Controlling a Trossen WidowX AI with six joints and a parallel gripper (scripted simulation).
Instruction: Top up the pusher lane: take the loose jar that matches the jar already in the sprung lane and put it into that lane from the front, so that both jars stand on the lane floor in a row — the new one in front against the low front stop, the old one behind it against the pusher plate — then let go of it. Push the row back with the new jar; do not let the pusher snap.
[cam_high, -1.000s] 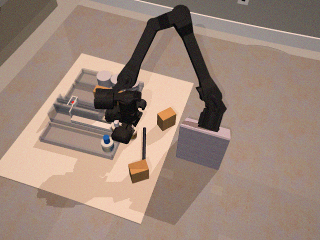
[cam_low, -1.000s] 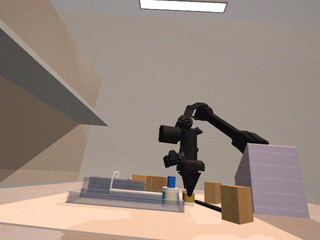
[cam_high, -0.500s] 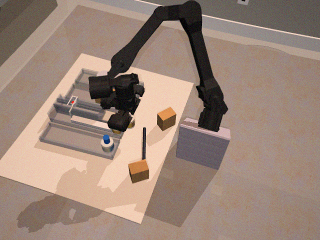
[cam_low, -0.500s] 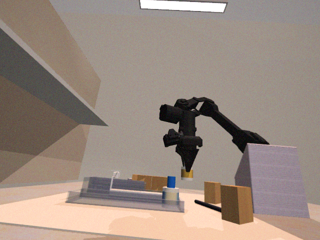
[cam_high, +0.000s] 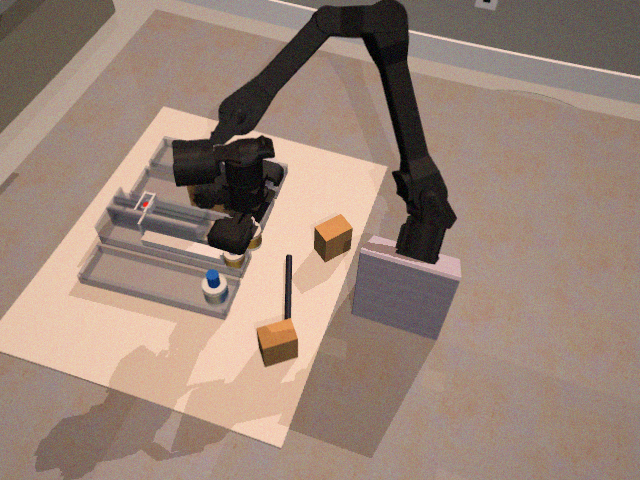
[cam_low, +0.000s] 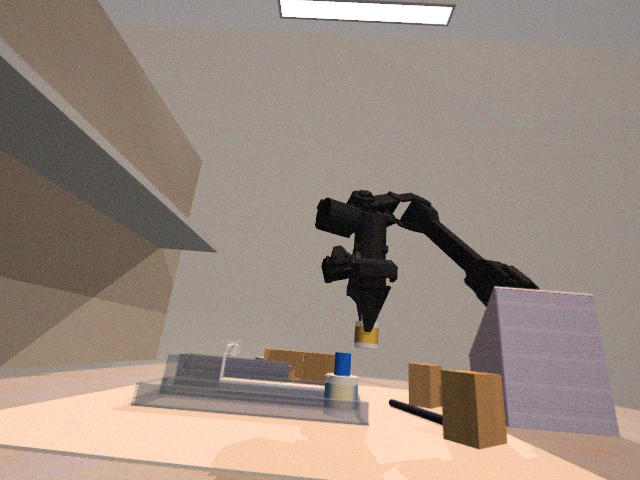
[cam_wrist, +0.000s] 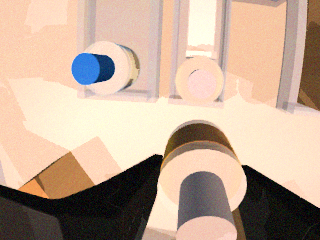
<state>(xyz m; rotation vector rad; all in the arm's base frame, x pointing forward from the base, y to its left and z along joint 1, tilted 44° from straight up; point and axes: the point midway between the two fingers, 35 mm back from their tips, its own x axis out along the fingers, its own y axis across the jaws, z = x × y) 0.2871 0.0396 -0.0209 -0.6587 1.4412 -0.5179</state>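
Now: the blue-lidded jar 8 cm to the left of my gripper tip, 7 cm below it and 4 cm ahead of it. Round my gripper tip: black rod 11 cm below, 8 cm behind, 1 cm to the left.
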